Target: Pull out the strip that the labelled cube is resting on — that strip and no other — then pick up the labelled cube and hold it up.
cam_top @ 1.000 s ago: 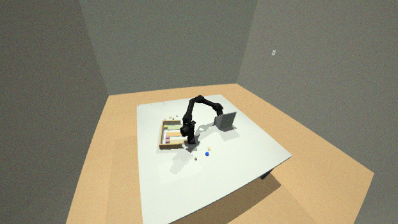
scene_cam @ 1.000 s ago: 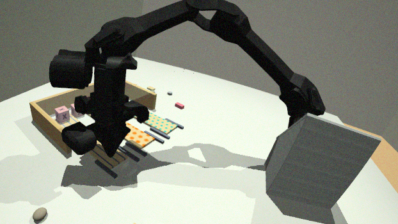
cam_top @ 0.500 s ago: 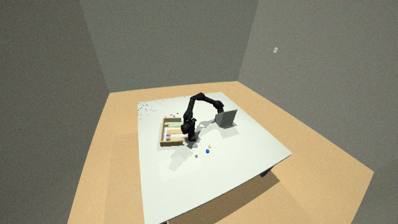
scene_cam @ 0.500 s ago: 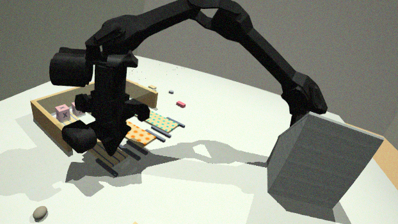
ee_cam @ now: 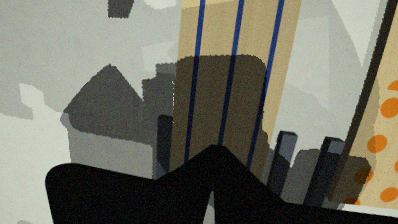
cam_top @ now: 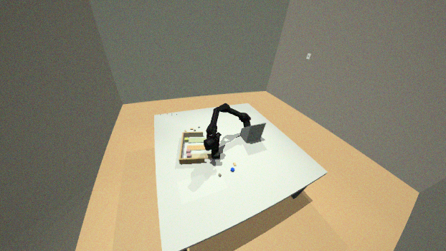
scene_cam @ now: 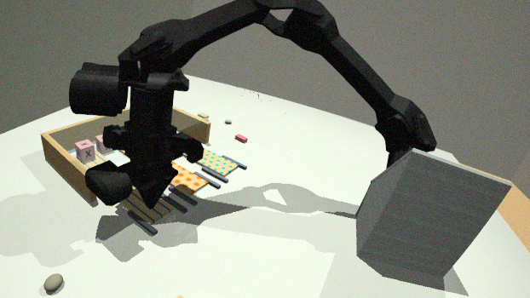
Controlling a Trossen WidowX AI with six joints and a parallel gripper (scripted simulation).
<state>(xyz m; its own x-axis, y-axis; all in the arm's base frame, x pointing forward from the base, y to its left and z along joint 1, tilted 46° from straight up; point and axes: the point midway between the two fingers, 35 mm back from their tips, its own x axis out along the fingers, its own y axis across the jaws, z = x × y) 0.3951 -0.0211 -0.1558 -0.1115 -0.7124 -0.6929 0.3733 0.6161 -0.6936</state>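
Now: the orange dotted strip 130 mm to the right of my gripper tip and 60 mm ahead of it. Also, from my gripper tip: blue disc 190 mm to the left, 60 mm behind; red block 330 mm to the right, 90 mm behind.
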